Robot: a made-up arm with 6 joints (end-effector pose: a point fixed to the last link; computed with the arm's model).
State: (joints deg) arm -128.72 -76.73 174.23 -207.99 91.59 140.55
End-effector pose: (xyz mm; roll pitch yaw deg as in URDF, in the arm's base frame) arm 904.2 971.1 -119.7 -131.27 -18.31 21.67
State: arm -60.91 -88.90 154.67 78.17 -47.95 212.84
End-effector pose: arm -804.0 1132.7 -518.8 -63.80 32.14 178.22
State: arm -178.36 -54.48 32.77 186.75 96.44 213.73
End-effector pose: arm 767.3 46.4 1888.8 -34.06 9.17 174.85
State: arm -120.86 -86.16 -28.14 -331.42 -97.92 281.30
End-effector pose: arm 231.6 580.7 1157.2 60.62 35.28 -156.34
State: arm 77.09 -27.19 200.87 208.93 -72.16 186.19
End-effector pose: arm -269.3 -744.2 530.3 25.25 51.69 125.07
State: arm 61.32 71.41 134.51 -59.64 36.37 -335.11
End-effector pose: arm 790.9 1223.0 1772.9 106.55 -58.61 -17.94
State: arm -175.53 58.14 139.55 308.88 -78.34 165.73
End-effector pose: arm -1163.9 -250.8 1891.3 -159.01 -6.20 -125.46
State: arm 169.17 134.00 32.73 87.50 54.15 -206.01
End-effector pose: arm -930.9 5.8 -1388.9 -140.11 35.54 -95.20
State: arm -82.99 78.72 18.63 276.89 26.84 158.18
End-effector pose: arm 139.4 -1901.3 -177.8 -110.12 48.28 -125.33
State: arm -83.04 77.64 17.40 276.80 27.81 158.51
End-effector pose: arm 133.8 -1894.7 -156.6 -111.35 47.77 -126.61
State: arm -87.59 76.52 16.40 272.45 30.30 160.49
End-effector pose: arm -26.0 -1888.0 -132.7 -112.98 47.55 -135.91
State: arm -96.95 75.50 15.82 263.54 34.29 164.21
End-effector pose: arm -342.1 -1839.2 -109.8 -115.43 48.18 -154.03
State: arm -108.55 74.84 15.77 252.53 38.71 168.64
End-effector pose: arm -705.1 -1709.4 -95.1 -118.96 49.98 -176.63
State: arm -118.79 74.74 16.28 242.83 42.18 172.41
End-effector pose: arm -989.5 -1541.3 -92.5 -122.75 52.37 163.15
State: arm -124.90 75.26 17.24 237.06 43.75 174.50
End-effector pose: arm -1141.8 -1424.8 -102.3 -124.92 54.28 151.36
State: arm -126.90 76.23 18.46 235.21 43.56 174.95
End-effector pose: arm -1191.8 -1390.3 -121.1 -124.56 55.35 148.54
